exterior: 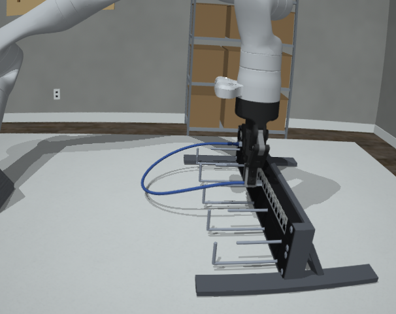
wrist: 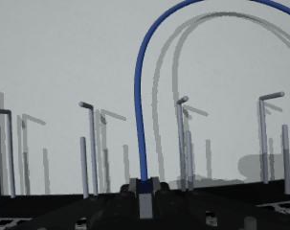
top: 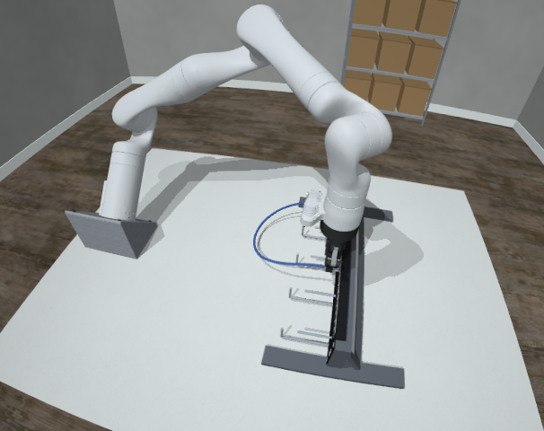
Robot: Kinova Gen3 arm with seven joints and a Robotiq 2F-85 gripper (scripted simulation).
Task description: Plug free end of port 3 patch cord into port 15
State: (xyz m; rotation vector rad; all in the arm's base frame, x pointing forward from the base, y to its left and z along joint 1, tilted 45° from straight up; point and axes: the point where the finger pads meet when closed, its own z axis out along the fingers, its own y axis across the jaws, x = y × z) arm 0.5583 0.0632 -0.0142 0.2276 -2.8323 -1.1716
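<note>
My hand is 1 cm short of the plug and 1 cm above it.
</note>
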